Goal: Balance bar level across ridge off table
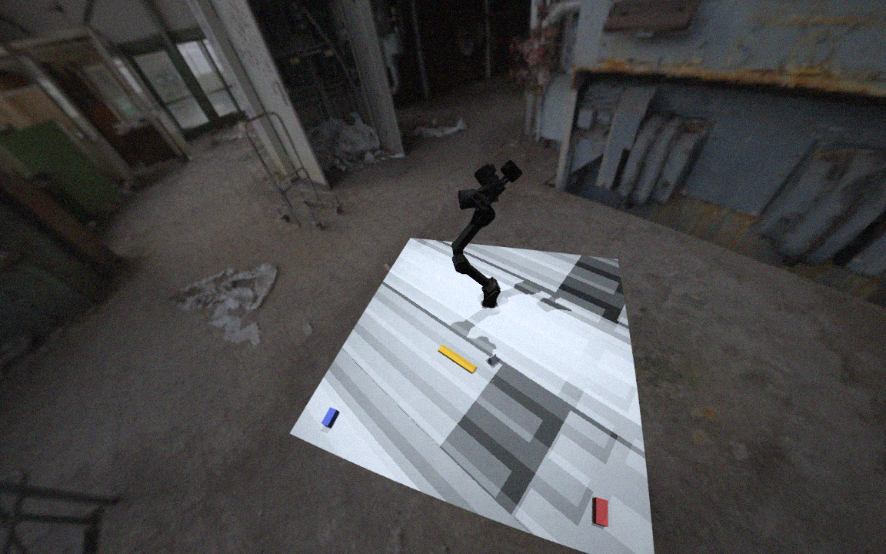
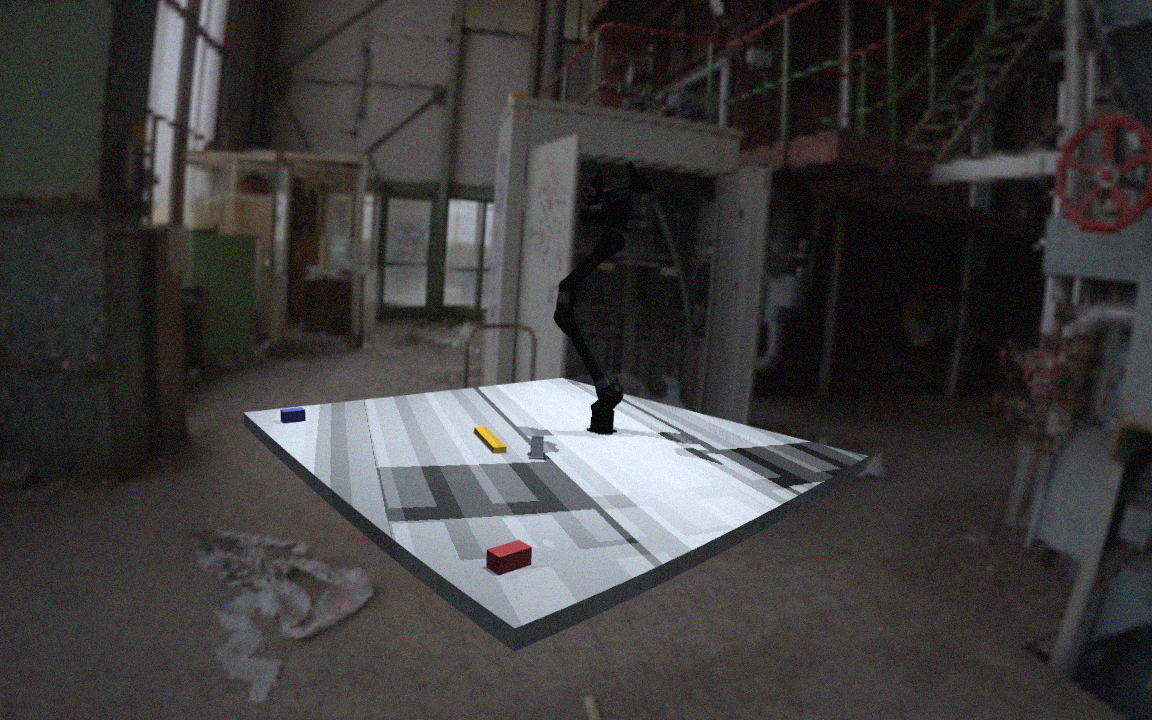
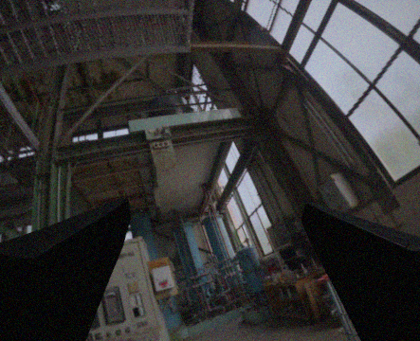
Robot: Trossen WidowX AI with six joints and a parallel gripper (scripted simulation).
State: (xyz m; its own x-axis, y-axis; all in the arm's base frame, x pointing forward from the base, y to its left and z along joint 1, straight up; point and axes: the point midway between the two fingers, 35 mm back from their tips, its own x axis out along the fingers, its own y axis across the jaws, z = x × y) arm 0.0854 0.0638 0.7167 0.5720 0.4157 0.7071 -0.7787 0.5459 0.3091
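The yellow bar lies 73 cm below my gripper tip, 24 cm ahead of it and 15 cm to the right of it. The rest, counted from my gripper tip: blue block 72 cm below, 63 cm ahead, 58 cm to the right; red block 72 cm below, 63 cm ahead, 42 cm to the left.
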